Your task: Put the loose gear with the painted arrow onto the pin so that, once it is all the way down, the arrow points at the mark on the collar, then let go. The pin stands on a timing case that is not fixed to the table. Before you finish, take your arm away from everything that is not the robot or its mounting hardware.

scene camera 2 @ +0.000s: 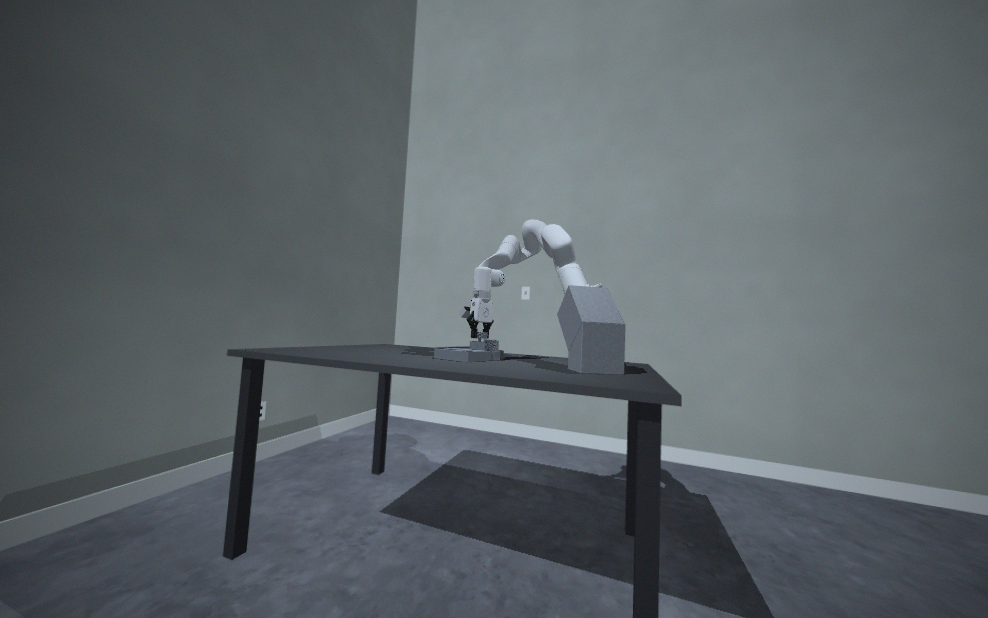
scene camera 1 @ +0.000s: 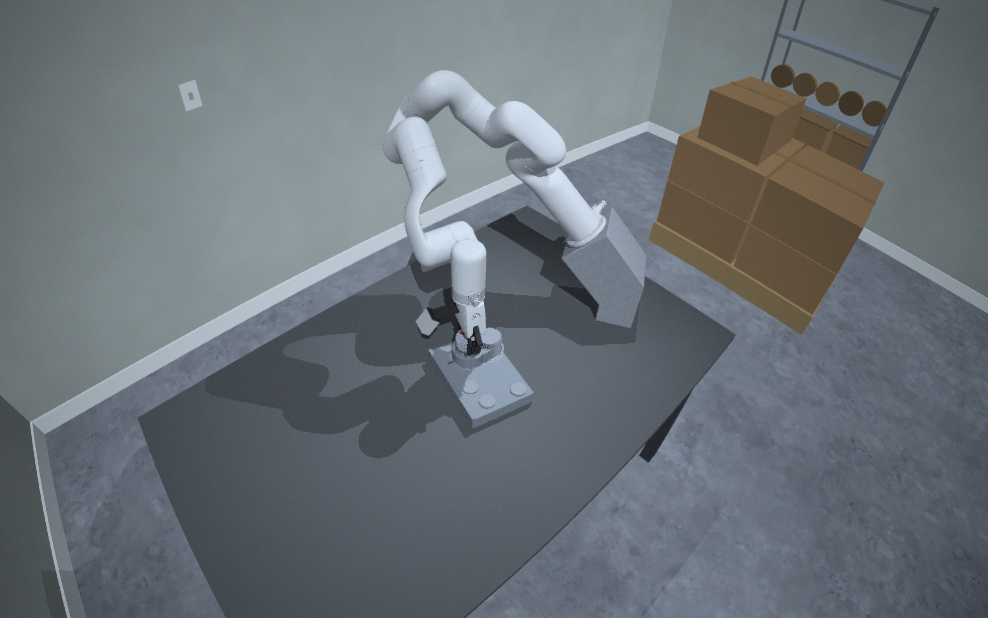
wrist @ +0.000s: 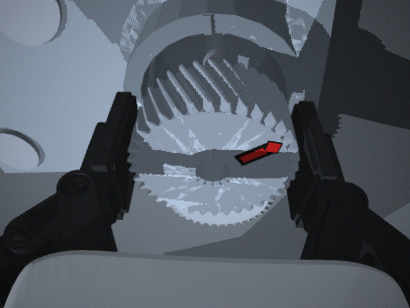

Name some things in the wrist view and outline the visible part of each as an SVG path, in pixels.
My gripper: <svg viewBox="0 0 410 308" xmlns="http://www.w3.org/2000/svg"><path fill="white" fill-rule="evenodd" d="M0 236L0 308L410 308L410 240L368 208L368 197L363 189L353 183L345 182L330 134L324 133L315 104L312 101L299 101L298 104L294 104L291 118L297 139L300 161L298 162L299 169L295 172L295 179L290 181L290 187L286 189L291 220L295 220L296 228L304 228L308 233L300 258L302 260L213 258L118 252L111 225L116 220L123 220L124 213L129 212L135 184L133 178L136 173L129 171L132 164L127 162L130 155L127 151L138 113L136 96L132 96L131 92L116 93L106 122L98 122L80 170L73 170L63 175L57 183L55 194L14 218L6 226L3 235Z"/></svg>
A light grey timing case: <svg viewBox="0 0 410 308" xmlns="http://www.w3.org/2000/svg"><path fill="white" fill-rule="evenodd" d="M273 203L265 201L264 206L254 205L251 211L243 208L239 214L218 212L216 216L211 212L201 215L200 211L189 214L188 209L178 211L176 205L170 207L194 223L219 227L257 218ZM0 31L0 130L25 135L41 154L38 165L30 170L16 169L1 161L0 167L5 173L70 172L80 169L98 122L106 122L117 92L136 95L139 109L142 97L150 97L147 88L159 87L157 77L166 81L166 71L176 74L181 64L192 68L195 60L201 66L207 65L208 59L217 65L226 59L233 67L237 61L246 69L252 66L277 84L291 114L299 101L312 101L317 110L336 0L60 0L62 23L48 42L24 45Z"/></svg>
A grey toothed gear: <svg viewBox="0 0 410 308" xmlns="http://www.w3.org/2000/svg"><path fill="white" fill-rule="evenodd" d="M181 64L179 73L166 71L169 78L166 81L157 78L159 87L148 87L150 97L142 97L142 106L139 106L127 151L130 153L127 162L132 164L129 171L136 173L133 180L143 181L139 188L150 189L147 195L158 196L157 202L165 200L167 207L176 205L178 211L185 208L189 214L194 211L200 211L201 215L211 212L213 216L218 212L229 215L230 211L239 214L243 208L251 211L254 205L262 207L264 201L272 202L274 195L280 196L283 189L290 187L290 181L295 179L300 161L295 131L284 94L267 75L259 74L253 67L246 69L240 62L233 67L225 59L220 65L212 59L208 59L207 65L202 66L193 61L193 67L188 69Z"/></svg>
